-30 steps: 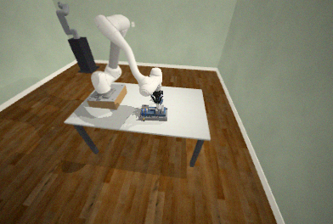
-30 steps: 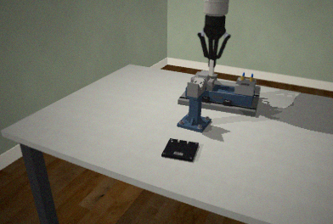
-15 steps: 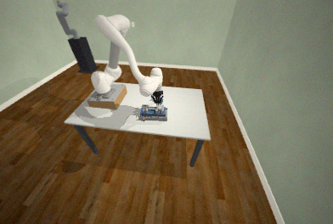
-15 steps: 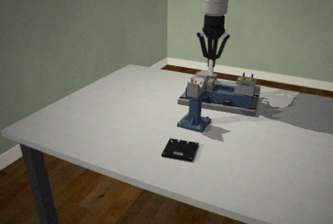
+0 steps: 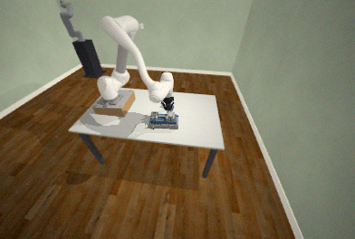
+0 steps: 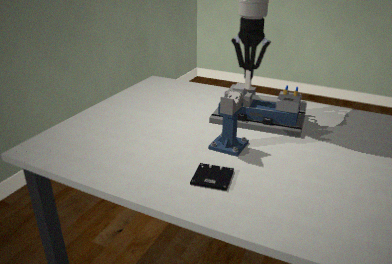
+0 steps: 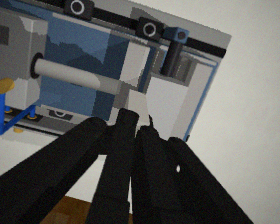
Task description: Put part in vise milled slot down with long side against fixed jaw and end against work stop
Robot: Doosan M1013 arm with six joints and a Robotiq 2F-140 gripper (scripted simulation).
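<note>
The part lies 5 cm below my hand and 3 cm ahead of it. Also, from my hand: cylinder rod (6 cm below, 6 cm behind); fixed jaw (6 cm below, 5 cm ahead, 1 cm to the left); work stop (5 cm to the left, 5 cm below, 2 cm ahead).
</note>
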